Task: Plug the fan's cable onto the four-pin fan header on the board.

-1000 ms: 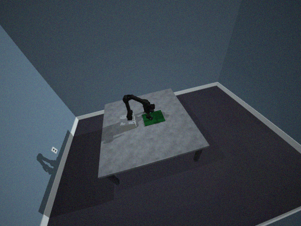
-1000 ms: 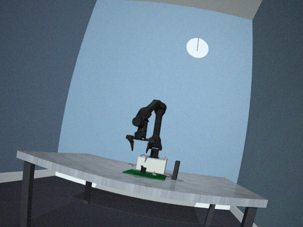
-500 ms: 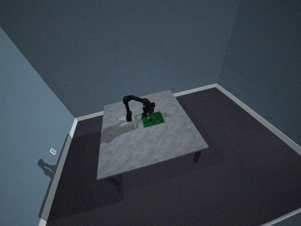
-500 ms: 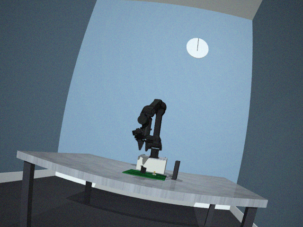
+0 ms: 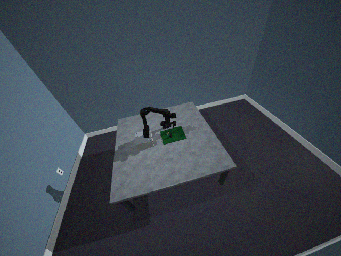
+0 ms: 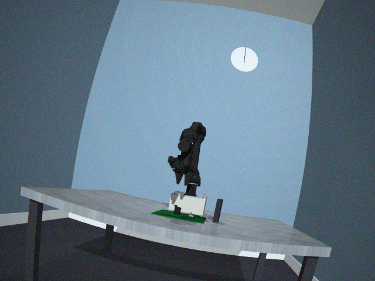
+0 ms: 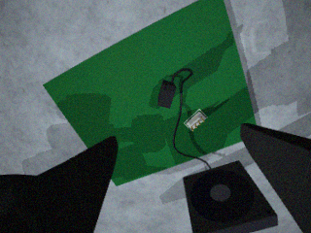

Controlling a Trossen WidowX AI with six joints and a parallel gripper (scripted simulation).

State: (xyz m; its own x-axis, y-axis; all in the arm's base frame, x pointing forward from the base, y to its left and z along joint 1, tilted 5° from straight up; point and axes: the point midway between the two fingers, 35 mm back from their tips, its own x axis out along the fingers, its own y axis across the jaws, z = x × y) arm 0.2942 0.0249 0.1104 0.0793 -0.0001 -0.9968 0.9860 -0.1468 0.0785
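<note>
Now: the black fan plug 140 mm below my gripper tip. Also, from my gripper tip: board: 170 mm below, 30 mm to the left, 30 mm ahead; square black fan: 190 mm to the left, 100 mm below, 50 mm behind.
</note>
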